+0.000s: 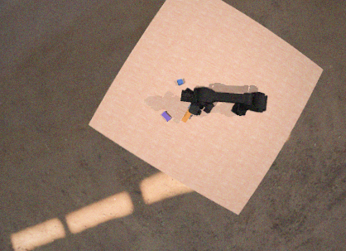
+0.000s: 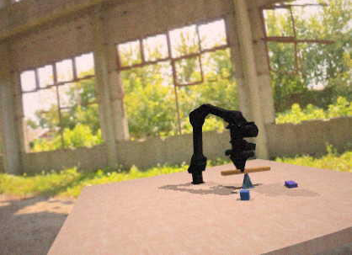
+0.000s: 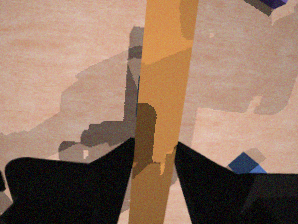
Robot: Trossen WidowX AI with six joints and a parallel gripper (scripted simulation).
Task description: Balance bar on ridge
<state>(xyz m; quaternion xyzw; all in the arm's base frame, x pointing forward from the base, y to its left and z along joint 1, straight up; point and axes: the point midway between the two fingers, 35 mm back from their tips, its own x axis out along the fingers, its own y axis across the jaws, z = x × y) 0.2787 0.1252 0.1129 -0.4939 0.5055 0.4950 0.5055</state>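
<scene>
Now: gripper tip 30 mm to the right of the orange bar. The rest, counted from my gripper tip: blue cube 160 mm ahead, 70 mm to the right, 60 mm below; then flat purple block 120 mm ahead, 180 mm to the left, 70 mm below.
</scene>
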